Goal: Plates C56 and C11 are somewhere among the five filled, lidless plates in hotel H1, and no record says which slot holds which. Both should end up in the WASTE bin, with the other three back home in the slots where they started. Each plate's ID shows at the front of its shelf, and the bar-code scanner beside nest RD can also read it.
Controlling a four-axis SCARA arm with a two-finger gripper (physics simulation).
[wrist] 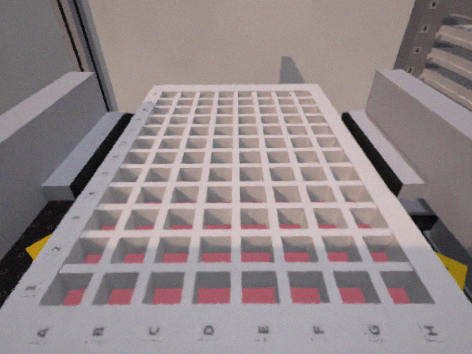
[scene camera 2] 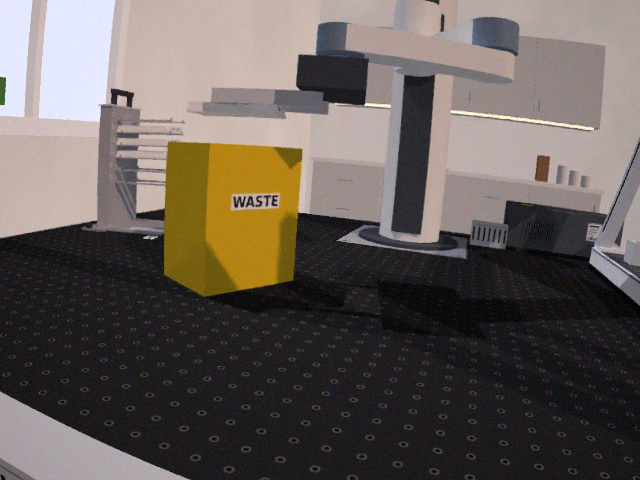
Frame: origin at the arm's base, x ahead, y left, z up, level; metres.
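Where they show: gripper, between the fingertips: (wrist: 235,98) (scene camera 2: 223,99); arm's base, origin of its link: (scene camera 2: 408,244).
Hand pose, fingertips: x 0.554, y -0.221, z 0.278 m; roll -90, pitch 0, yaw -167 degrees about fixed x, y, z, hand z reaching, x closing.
Note:
Each offset is from my fingertips to the centre of the thing. "pt": to the spot under its first point.
My gripper (scene camera 2: 238,102) (wrist: 235,98) is shut on plate C11 {0.005 m back, 0.023 m left, 0.015 m down} (scene camera 2: 195,106) (wrist: 220,205), its pads along both long sides. The plate is level, lidless, white, with red liquid in its wells; its ID label does not show. It hangs above the yellow WASTE bin {0.006 m back, 0.021 m left, 0.166 m down} (scene camera 2: 253,242) (wrist: 452,270), clear of the rim; bin parts show below both sides of the plate in the wrist view. Hotel H1 {0.234 m back, 0.368 m right, 0.107 m down} (scene camera 2: 107,170) (wrist: 411,42) stands behind the bin at the left in the scene view. Three plates sit on its upper-middle shelves; their IDs cannot be read. Its two lower shelves look empty.
The arm's column (scene camera 2: 413,155) stands right of and behind the bin. A dark grey instrument box {pt 0.588 m back, 0.571 m left, 0.199 m down} (scene camera 2: 547,229) and a slotted light grey block {pt 0.600 m back, 0.424 m left, 0.233 m down} (scene camera 2: 489,234) stand at the back right. A pale sloping frame (scene camera 2: 617,201) is at the right edge.

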